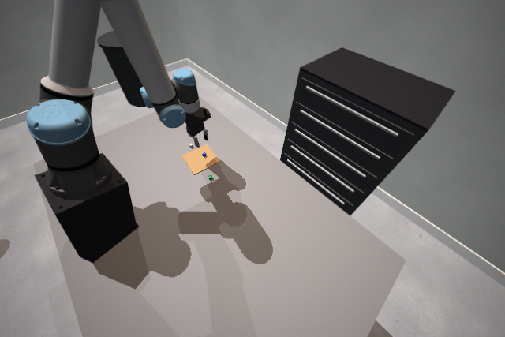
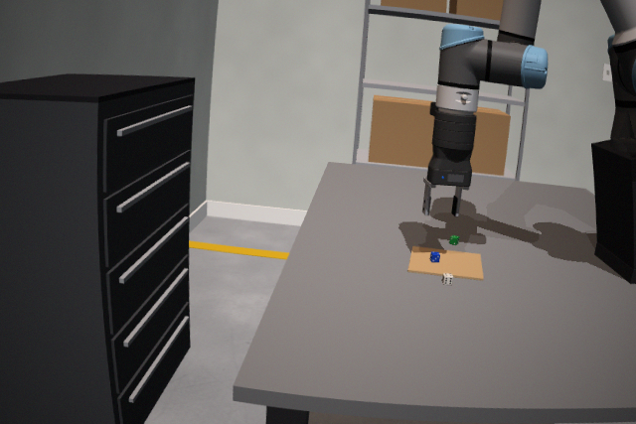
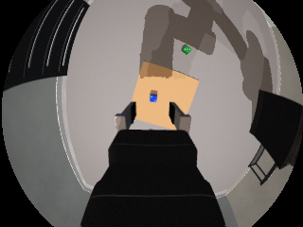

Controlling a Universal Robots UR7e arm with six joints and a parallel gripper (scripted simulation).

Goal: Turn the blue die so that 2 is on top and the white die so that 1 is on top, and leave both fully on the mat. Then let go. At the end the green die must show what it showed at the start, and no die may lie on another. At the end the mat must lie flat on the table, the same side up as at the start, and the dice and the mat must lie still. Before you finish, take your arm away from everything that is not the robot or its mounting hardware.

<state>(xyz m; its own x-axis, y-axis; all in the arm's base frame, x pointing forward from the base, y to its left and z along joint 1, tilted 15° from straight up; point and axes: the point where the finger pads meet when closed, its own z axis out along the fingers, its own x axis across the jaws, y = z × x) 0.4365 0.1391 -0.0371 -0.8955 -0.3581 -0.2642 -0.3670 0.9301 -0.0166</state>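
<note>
Right now my hand is 11 cm above the white die, 9 cm to the right of it and 4 cm past it. The rest, counted from my hand: orange mat: 11 cm below, 2 cm behind, 1 cm to the right; green die: 14 cm to the right, 11 cm below, 3 cm behind; blue die: 10 cm below.
</note>
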